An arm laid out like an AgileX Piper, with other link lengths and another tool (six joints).
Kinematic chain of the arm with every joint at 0, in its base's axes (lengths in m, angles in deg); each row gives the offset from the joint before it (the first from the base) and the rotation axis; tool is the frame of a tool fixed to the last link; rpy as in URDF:
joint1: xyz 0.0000 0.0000 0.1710 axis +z
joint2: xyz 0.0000 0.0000 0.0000 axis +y
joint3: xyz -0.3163 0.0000 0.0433 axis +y
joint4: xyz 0.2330 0.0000 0.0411 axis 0.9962 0 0.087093
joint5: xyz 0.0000 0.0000 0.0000 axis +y
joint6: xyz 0.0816 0.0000 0.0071 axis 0.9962 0 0.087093
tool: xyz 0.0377 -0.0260 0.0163 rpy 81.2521 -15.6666 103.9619
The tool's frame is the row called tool.
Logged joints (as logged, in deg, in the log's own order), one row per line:
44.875, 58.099, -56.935, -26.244, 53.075, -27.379
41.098, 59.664, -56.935, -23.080, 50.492, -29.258
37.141, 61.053, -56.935, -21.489, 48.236, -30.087
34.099, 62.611, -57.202, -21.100, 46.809, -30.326
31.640, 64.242, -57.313, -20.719, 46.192, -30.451
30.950, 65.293, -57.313, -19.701, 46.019, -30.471
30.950, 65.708, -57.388, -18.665, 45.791, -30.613
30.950, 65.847, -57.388, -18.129, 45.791, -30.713
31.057, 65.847, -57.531, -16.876, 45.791, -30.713
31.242, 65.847, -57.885, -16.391, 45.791, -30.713
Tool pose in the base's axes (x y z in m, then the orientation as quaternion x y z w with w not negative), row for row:
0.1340, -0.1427, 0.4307, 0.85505, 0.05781, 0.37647, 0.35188
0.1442, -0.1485, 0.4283, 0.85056, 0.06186, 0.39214, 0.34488
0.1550, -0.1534, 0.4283, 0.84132, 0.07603, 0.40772, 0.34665
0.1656, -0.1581, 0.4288, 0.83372, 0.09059, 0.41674, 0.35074
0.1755, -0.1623, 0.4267, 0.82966, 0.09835, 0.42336, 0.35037
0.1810, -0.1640, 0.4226, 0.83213, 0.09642, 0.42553, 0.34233
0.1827, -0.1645, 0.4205, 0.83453, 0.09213, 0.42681, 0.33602
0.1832, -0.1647, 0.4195, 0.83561, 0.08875, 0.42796, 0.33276
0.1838, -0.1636, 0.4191, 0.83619, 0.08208, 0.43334, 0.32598
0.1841, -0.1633, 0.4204, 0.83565, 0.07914, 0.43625, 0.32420
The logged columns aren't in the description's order. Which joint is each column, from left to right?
Columns, left to right: joint5, joint2, joint3, joint4, joint6, joint1.
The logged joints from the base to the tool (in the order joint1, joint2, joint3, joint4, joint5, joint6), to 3 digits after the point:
-27.379, 58.099, -56.935, -26.244, 44.875, 53.075
-29.258, 59.664, -56.935, -23.080, 41.098, 50.492
-30.087, 61.053, -56.935, -21.489, 37.141, 48.236
-30.326, 62.611, -57.202, -21.100, 34.099, 46.809
-30.451, 64.242, -57.313, -20.719, 31.640, 46.192
-30.471, 65.293, -57.313, -19.701, 30.950, 46.019
-30.613, 65.708, -57.388, -18.665, 30.950, 45.791
-30.713, 65.847, -57.388, -18.129, 30.950, 45.791
-30.713, 65.847, -57.531, -16.876, 31.057, 45.791
-30.713, 65.847, -57.885, -16.391, 31.242, 45.791

